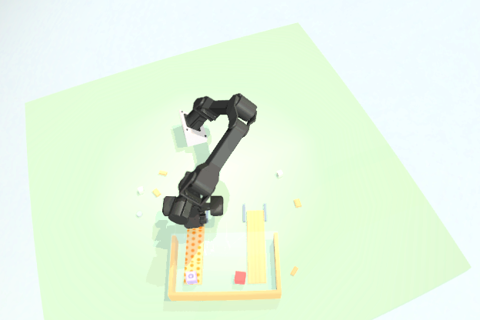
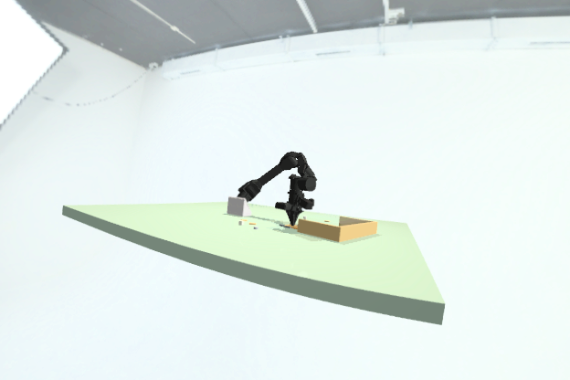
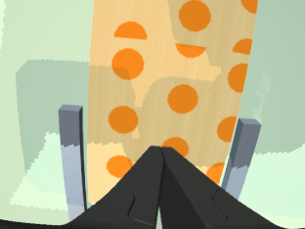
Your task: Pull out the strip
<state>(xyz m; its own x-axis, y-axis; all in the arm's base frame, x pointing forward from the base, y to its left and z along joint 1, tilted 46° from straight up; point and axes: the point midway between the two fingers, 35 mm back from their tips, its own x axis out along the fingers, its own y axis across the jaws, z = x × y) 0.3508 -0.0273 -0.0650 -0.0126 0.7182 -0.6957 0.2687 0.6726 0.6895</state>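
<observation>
The dotted strip lies 9 cm ahead of my gripper tip and 3 cm to the right of it. Round my gripper tip: plain strip (15 cm ahead, 16 cm to the left).
</observation>
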